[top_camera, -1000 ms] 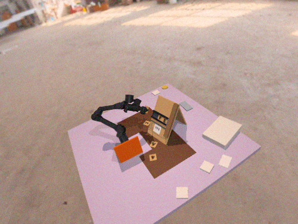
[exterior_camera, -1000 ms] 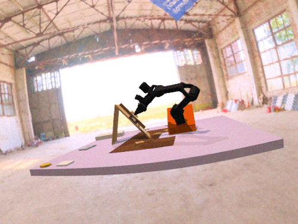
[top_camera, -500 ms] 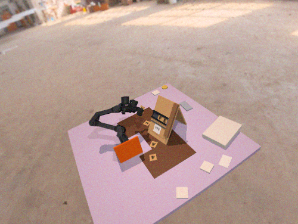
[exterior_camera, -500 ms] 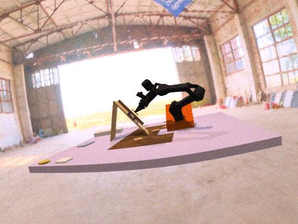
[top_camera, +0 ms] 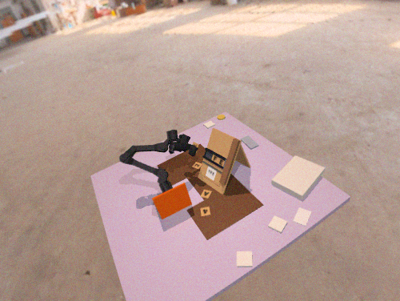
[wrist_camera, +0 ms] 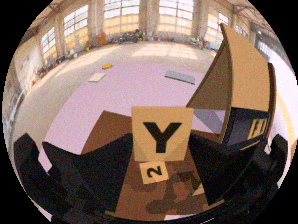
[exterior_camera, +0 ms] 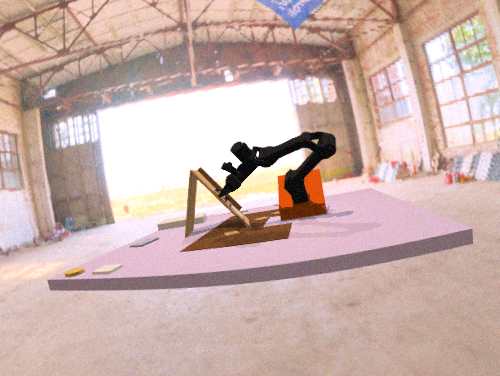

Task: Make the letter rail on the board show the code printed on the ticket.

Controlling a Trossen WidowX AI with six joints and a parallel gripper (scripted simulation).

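Now: gripper tip 200 mm to the left of the white ticket, 90 mm above it and 10 mm past it. Also, from my gripper tip: cream slab 540 mm to the right, 410 mm ahead, 140 mm below; then brown mat 180 mm to the right, 160 mm below, 110 mm behind; then grey plate 420 mm ahead, 160 mm below, 50 mm to the right.
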